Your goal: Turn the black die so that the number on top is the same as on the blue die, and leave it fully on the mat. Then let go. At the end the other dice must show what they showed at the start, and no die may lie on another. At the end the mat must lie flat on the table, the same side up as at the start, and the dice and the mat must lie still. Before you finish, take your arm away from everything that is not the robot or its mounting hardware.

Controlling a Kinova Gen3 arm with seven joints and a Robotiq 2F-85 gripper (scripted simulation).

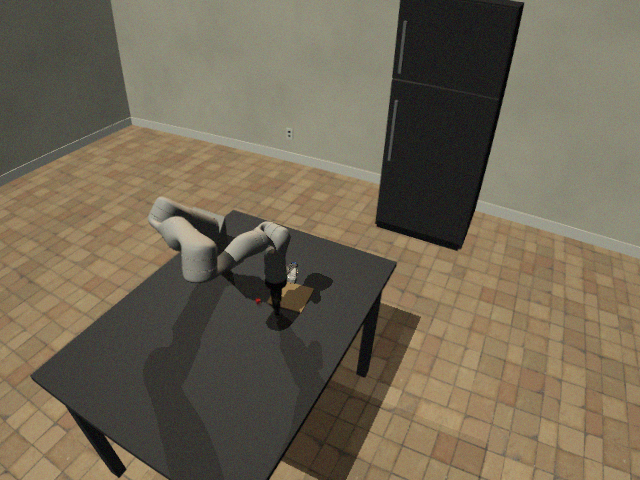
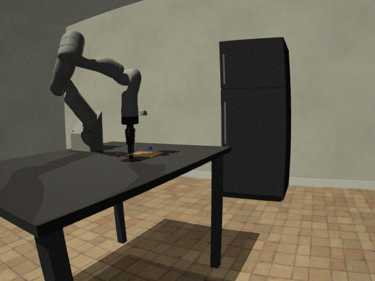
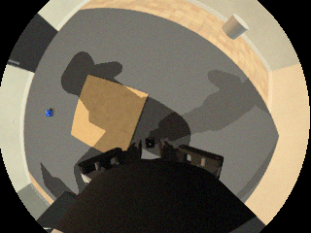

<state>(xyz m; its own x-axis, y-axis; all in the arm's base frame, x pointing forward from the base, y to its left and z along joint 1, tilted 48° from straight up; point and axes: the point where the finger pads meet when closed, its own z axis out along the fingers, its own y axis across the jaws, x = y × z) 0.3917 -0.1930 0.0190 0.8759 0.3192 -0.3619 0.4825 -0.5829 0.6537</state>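
Now: the black die 3 cm below my hand. The rest, counted from my hand: tan mat: 10 cm to the left, 4 cm below; then red die: 9 cm behind, 3 cm below, 2 cm to the left; then blue die: 27 cm to the left, 7 cm behind, 3 cm below.
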